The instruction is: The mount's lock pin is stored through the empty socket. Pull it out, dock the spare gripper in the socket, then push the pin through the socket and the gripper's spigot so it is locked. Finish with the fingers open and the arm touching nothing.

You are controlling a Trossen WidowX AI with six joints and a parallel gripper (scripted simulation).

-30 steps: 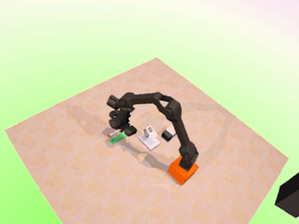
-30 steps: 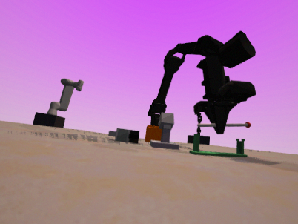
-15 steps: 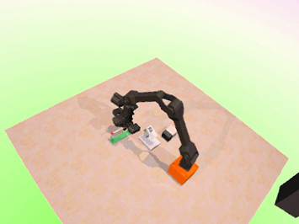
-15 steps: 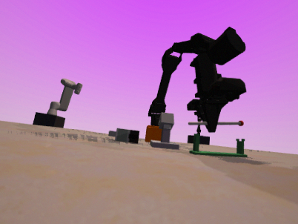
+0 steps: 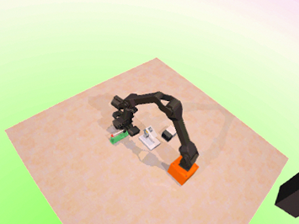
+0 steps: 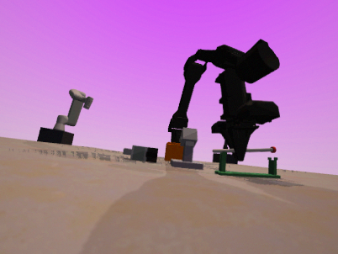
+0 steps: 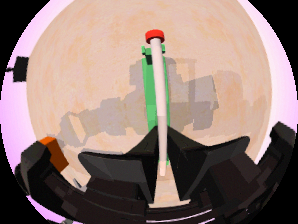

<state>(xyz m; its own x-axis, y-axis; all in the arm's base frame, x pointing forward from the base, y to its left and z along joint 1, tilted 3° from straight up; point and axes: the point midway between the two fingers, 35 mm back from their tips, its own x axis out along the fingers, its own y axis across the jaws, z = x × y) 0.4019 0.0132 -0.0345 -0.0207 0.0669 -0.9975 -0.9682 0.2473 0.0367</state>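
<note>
The green cradle is 2 cm to the left of my gripper tip and 1 cm below it. From my gripper tip the other things lie so: spare gripper (22 cm behind, 19 cm to the right, 1 cm below); then grey mount (13 cm behind, 7 cm to the right, 2 cm above).
</note>
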